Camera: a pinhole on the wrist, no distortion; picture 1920 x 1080 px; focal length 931.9 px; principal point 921.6 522.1 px. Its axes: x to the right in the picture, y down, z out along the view. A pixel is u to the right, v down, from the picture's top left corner.
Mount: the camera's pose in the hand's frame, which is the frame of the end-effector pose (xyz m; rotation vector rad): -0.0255 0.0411 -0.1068 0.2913 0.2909 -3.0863
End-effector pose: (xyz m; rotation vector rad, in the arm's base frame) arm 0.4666 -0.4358 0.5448 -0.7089 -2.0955 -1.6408
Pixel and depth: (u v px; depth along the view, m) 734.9 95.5 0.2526
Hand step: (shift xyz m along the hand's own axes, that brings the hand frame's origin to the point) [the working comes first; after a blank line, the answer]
In the camera's frame: -0.0506 -0.1156 0.2526

-0.0272 0.1078 0.1676
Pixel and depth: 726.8 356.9 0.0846
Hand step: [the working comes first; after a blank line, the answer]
In the camera's frame: -0.0177 -0.0150 0.0846

-0.0243 0.0401 -0.0191
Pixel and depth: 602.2 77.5 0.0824
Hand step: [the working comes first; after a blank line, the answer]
In the camera's frame: -0.0282 -0.0393 0.0824

-0.0146 0.0645 -0.0148
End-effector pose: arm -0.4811 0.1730 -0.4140 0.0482 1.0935 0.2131
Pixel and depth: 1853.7 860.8 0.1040
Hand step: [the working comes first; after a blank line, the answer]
In the camera's frame: 0.1040 0.0378 0.1040

-0.1450 -0.0166 -0.0329
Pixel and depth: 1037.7 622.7 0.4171
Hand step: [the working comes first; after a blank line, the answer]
In the camera's frame: 0.0520 0.0450 0.4171

-0.1508 -0.0820 0.2777
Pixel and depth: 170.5 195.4 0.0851
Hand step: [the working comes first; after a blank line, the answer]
In the camera's frame: -0.0686 -0.0298 0.0851

0.0250 0.0551 -0.0063
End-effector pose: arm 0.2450 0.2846 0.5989 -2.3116 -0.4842 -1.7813
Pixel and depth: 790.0 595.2 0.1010
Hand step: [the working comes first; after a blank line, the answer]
In the camera's frame: -0.0143 0.0079 0.1010

-0.0296 0.0145 -0.0081
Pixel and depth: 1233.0 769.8 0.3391
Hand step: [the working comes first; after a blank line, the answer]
In the camera's frame: 0.1133 0.0901 0.3391

-0.1947 -0.1123 0.1827
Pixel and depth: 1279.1 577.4 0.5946
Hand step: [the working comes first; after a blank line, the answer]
In the camera's frame: 0.2281 0.0353 0.5946

-0.3566 -0.1076 0.4177
